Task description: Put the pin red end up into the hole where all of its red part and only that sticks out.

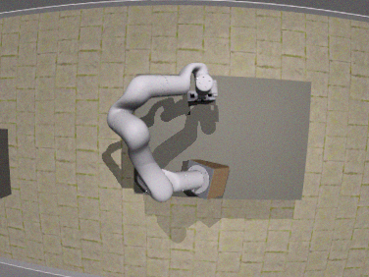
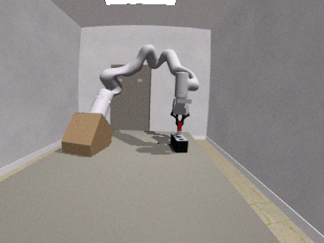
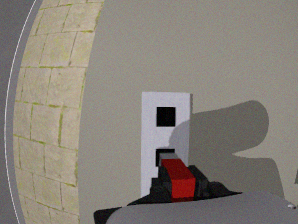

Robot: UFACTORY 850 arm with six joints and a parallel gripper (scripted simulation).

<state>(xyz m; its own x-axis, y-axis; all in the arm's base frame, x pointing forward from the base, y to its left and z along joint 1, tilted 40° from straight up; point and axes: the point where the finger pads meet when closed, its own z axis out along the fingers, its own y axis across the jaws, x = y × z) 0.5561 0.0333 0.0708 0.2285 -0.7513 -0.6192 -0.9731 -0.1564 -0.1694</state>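
The pin is 10 mm below my hand. From my hand the other things lie so: block: 130 mm below.
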